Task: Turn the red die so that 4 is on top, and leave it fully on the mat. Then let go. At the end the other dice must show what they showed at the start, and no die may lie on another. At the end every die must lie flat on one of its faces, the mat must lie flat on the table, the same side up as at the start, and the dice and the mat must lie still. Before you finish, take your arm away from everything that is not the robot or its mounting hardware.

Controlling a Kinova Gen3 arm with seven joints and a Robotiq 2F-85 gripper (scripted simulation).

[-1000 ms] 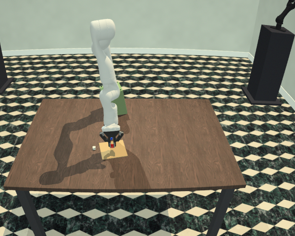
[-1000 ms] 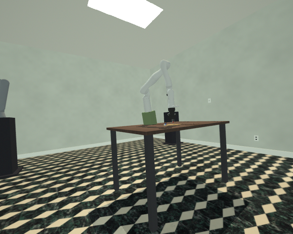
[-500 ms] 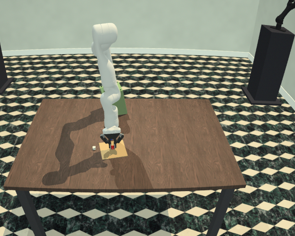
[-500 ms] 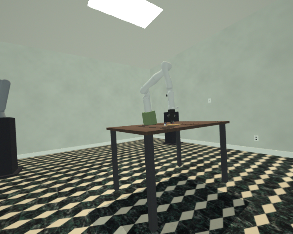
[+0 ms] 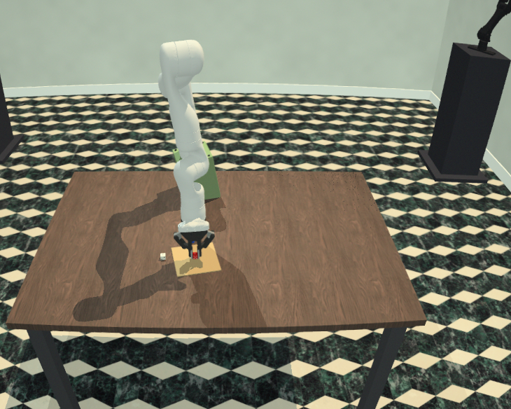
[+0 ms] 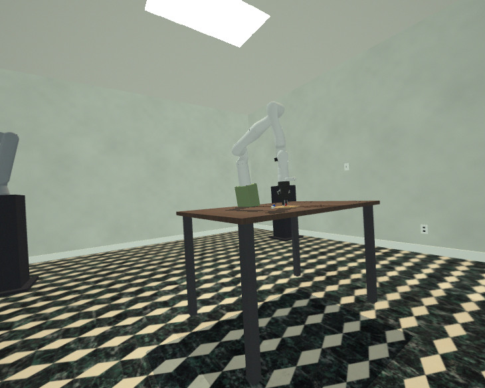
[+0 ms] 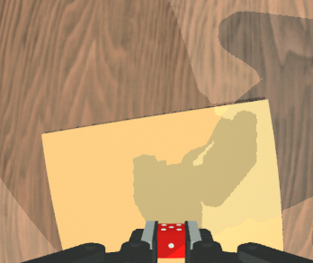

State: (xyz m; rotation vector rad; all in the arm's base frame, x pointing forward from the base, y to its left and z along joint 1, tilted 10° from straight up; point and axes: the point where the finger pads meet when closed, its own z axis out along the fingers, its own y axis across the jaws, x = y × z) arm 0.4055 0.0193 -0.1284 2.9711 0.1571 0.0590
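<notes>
My hand is 1 cm above the red die. Round my hand: mat (3 cm below); white die (11 cm to the right, 2 cm below); blue die (9 cm behind, 2 cm to the right, 2 cm below).
</notes>
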